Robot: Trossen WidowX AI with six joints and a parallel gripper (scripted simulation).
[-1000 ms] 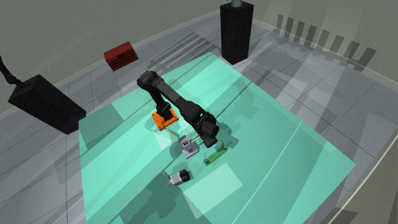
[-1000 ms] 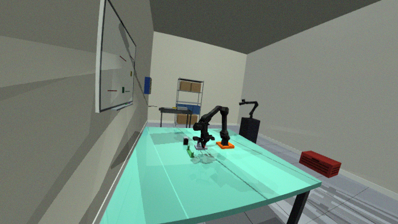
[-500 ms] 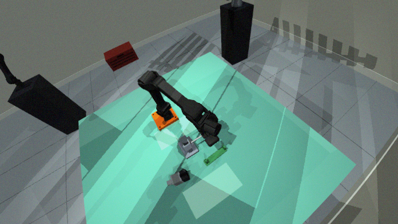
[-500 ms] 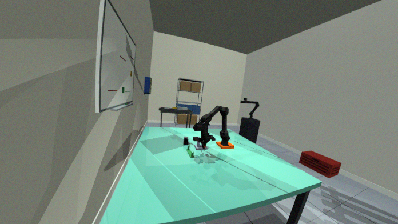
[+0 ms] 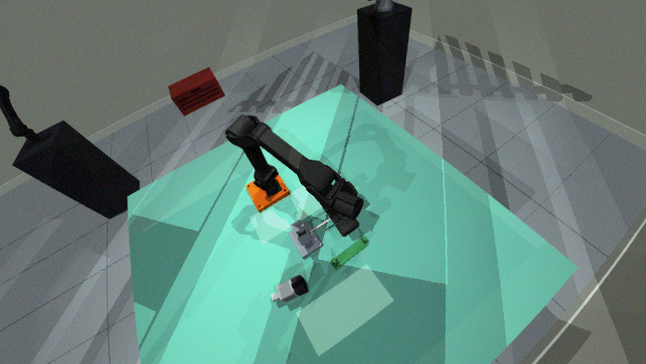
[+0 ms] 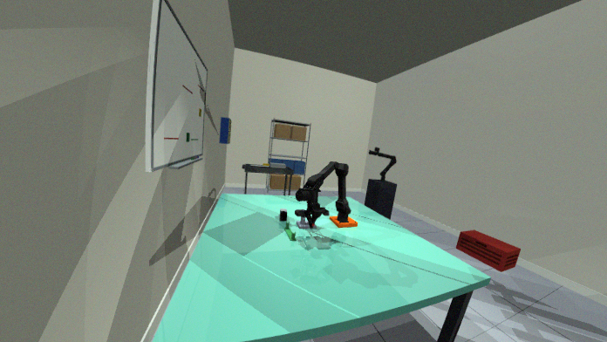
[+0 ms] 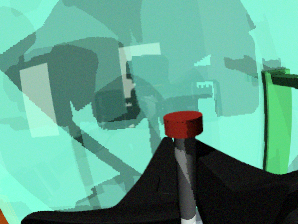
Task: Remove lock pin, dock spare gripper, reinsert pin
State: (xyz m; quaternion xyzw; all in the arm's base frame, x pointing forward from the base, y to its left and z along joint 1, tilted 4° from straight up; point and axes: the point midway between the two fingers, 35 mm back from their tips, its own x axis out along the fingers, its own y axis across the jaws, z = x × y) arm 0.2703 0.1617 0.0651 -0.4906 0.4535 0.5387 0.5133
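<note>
The green bracket strip lies 110 mm ahead of my gripper tip, 30 mm to the right of it and 30 mm below it. Round my gripper tip: mount socket: 140 mm to the right; then spare gripper: 260 mm to the right, 130 mm ahead, 20 mm below.
</note>
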